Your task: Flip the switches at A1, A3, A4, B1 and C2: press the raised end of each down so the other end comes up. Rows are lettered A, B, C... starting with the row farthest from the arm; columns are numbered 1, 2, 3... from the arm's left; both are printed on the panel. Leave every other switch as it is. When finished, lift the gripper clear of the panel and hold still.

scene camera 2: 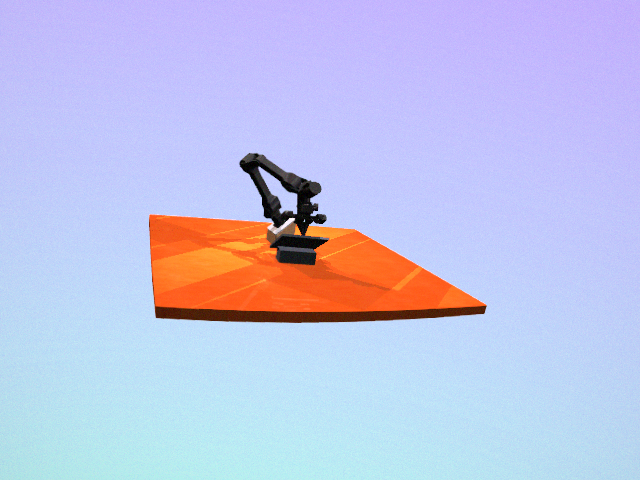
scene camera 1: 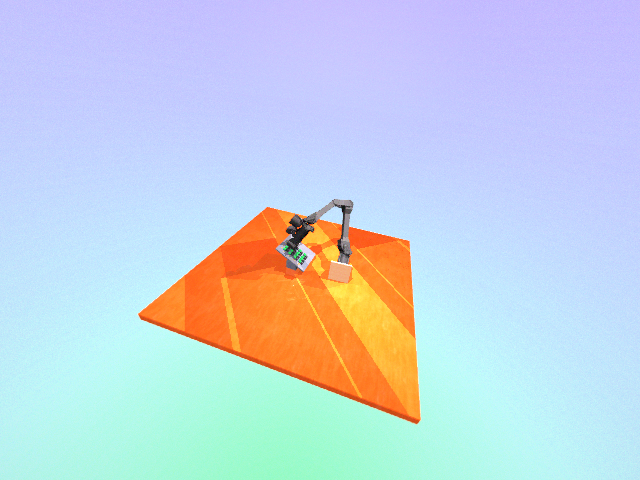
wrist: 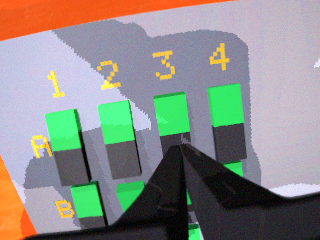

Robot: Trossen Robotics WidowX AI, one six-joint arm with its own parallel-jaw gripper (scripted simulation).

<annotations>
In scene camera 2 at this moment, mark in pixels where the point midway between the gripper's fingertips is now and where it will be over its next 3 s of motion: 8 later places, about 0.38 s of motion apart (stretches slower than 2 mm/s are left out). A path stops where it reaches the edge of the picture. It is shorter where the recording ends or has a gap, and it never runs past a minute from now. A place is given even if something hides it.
The gripper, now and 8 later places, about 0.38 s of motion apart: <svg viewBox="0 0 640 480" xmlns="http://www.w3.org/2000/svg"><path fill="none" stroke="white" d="M303 236L303 235L303 225L299 224L298 230L297 234L297 235L297 235L297 236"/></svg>
</annotations>
